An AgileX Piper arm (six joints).
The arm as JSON. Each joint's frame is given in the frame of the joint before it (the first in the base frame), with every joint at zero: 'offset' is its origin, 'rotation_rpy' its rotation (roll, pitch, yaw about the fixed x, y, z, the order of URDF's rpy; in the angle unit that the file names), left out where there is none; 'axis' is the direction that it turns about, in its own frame. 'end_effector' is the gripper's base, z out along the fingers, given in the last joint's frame.
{
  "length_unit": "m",
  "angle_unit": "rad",
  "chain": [
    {
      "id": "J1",
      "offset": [
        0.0,
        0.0,
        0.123
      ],
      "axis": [
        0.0,
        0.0,
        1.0
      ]
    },
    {
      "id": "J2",
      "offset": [
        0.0,
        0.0,
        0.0
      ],
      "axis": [
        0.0,
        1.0,
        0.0
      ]
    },
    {
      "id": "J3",
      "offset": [
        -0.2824,
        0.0,
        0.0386
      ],
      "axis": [
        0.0,
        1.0,
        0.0
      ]
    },
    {
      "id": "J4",
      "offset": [
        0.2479,
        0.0,
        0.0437
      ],
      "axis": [
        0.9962,
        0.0,
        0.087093
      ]
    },
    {
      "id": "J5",
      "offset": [
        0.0,
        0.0,
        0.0
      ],
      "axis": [
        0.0,
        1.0,
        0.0
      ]
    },
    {
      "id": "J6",
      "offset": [
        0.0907,
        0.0,
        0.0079
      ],
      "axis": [
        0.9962,
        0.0,
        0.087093
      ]
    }
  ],
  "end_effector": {
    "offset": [
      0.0,
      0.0,
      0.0
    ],
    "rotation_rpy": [
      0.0,
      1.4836,
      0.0
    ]
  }
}
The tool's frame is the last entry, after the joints.
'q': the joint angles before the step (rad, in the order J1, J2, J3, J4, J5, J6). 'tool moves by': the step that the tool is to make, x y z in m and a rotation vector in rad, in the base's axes. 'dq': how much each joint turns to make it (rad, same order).
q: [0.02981, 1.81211, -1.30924, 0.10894, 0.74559, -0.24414]
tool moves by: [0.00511, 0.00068, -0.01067, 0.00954, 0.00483, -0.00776]
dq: [0.00001, 0.03055, 0.00002, 0.01203, -0.02619, 0.00001]
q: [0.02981, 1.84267, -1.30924, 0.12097, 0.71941, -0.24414]
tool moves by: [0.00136, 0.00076, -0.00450, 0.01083, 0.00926, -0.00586]
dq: [0.00001, 0.01218, 0.00002, 0.01254, -0.00330, 0.00001]
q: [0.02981, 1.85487, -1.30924, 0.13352, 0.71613, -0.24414]
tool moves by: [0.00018, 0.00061, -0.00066, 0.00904, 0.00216, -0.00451]
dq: [0.00001, 0.00190, 0.00001, 0.01015, -0.00002, 0.00002]
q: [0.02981, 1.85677, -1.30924, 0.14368, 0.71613, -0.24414]
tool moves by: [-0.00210, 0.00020, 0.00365, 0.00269, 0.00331, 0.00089]
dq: [0.00000, -0.01067, -0.00001, 0.00211, 0.01405, 0.00000]
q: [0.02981, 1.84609, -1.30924, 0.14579, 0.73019, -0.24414]
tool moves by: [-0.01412, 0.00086, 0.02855, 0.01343, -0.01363, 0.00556]
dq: [0.00000, -0.08169, 0.00000, 0.00975, 0.06844, -0.00001]
